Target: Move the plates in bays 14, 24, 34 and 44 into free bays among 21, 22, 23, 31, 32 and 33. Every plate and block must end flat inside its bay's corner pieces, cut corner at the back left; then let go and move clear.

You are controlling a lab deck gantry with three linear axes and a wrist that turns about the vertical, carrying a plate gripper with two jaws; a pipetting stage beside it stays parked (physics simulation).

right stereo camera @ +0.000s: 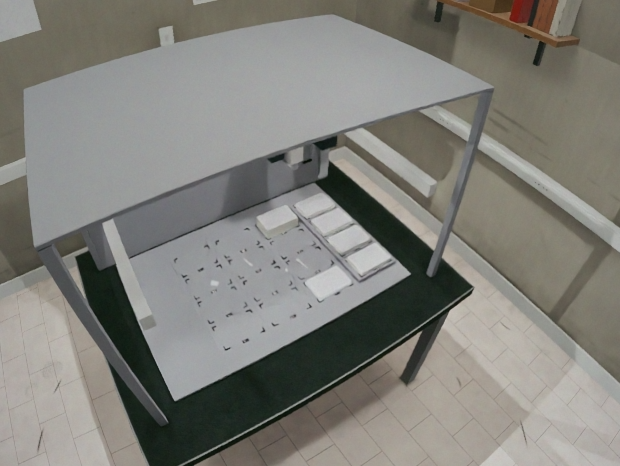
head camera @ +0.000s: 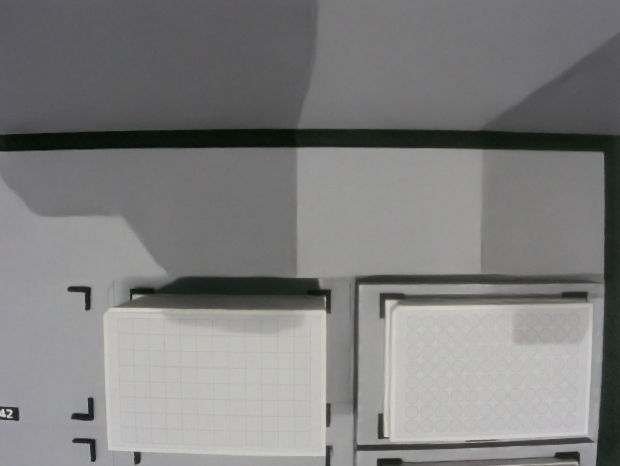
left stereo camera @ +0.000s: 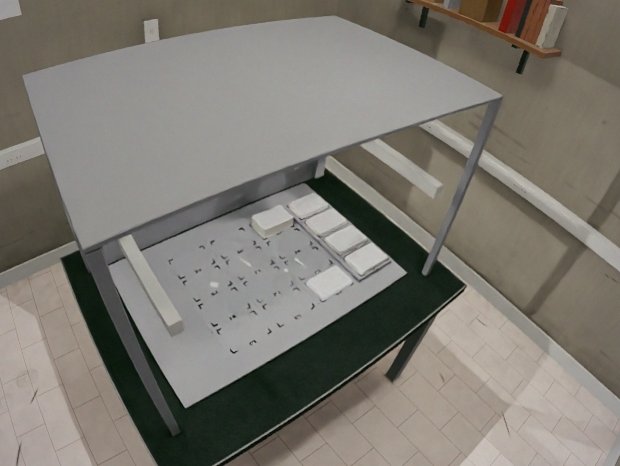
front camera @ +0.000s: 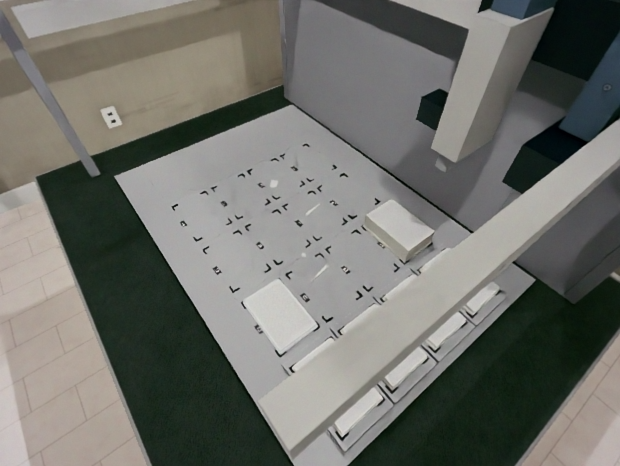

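Seen in the pictures: gripper, between the fingertips: (right stereo camera: 314,168) (left stereo camera: 309,168); robot's base, origin of its link: (right stereo camera: 226,349) (left stereo camera: 233,352) (front camera: 173,207).
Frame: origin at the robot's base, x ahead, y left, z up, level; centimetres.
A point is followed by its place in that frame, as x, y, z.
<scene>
Plate 14 (front camera: 358,413) {61.2, 3.9, 2.9} (left stereo camera: 367,259) {55.0, 3.4, 2.9} (right stereo camera: 369,259) {55.1, 3.5, 2.9}, plate 24 (front camera: 405,369) {61.1, 14.5, 2.9} (left stereo camera: 345,239) {55.0, 14.7, 2.9} (right stereo camera: 348,239) {54.9, 14.7, 2.9}, plate 34 (front camera: 447,330) {61.1, 25.4, 2.9} (left stereo camera: 325,221) {54.9, 25.5, 2.9} (right stereo camera: 331,221) {55.2, 25.2, 2.9} and plate 44 (front camera: 482,298) {61.1, 35.8, 2.9} (head camera: 491,370) {55.4, 36.6, 2.9} (left stereo camera: 308,205) {55.2, 35.7, 2.9} (right stereo camera: 314,204) {55.3, 36.2, 2.9} are white and lie in their bays on the right side. A beam hides part of each in the front view. Plate 44 has its cut corner at the back left. Corner pieces of bays 21, 22, 23, 31, 32 and 33 show with no plates inside. My gripper's jaws do not show in any view, so what they do is hidden.
A tall white block (front camera: 398,225) {39.5, 35.7, 4.2} (head camera: 215,380) {39.3, 36.6, 4.2} (left stereo camera: 272,220) {38.2, 34.9, 4.2} (right stereo camera: 277,220) {38.5, 34.8, 4.2} stands in bay 43. A white plate (front camera: 280,315) {40.0, 4.1, 1.4} (left stereo camera: 329,283) {38.4, 3.6, 1.4} (right stereo camera: 328,283) {38.6, 3.6, 1.4} lies in bay 13. A pale column (front camera: 476,95) {46.6, 32.7, 38.2} hangs at the back. A long beam (front camera: 410,323) {62.7, 1.6, 40.0} crosses above the right-hand plates.
</scene>
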